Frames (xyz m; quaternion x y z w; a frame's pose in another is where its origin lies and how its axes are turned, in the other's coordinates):
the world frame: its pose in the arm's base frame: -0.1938 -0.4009 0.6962 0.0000 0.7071 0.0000 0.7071
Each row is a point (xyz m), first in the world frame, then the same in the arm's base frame.
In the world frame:
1: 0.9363 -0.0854 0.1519
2: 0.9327 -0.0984 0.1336
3: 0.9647 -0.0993 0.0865
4: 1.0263 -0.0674 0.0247
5: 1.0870 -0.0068 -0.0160
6: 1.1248 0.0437 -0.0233
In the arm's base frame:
1: -0.0419 -0.4863 -0.2401
2: -0.0602 -0.4993 -0.2365
3: -0.1073 -0.5002 -0.2685
4: -0.1691 -0.4683 -0.3301
5: -0.2098 -0.4077 -0.3908
6: -0.2171 -0.3572 -0.4286

